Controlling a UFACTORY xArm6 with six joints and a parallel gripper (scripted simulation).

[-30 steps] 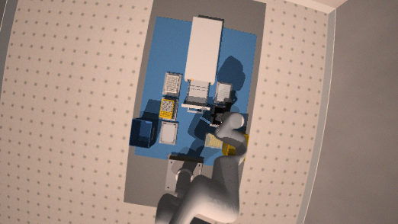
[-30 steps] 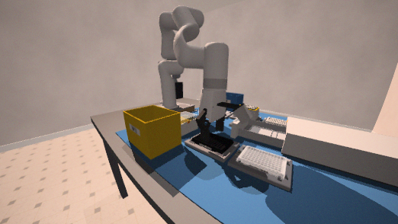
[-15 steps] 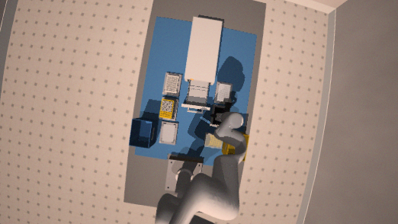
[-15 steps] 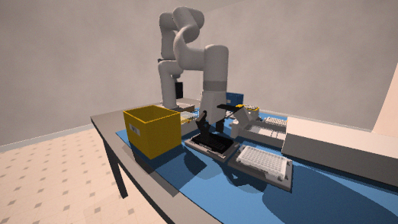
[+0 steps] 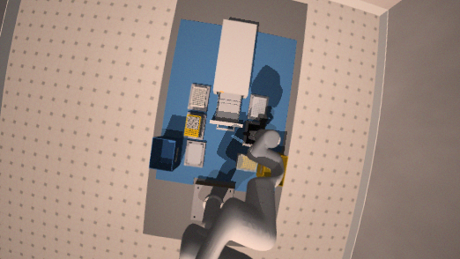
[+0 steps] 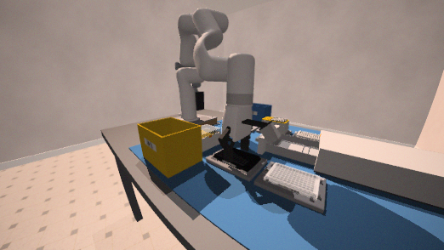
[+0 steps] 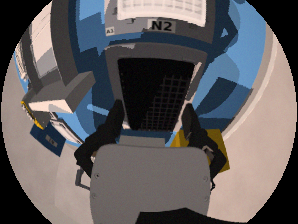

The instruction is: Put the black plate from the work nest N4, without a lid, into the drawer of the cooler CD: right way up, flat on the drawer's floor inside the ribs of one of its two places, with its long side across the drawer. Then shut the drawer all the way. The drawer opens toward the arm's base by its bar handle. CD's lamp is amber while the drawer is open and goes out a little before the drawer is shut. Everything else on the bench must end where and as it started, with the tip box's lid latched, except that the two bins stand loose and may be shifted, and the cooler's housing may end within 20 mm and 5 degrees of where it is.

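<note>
The black plate is 20 mm below my hand. Round my hand: cooler CD: 310 mm ahead, 150 mm to the left; then yellow bin: 200 mm behind, 100 mm to the right; then drawer: 180 mm ahead, 160 mm to the left, 10 mm below.
</note>
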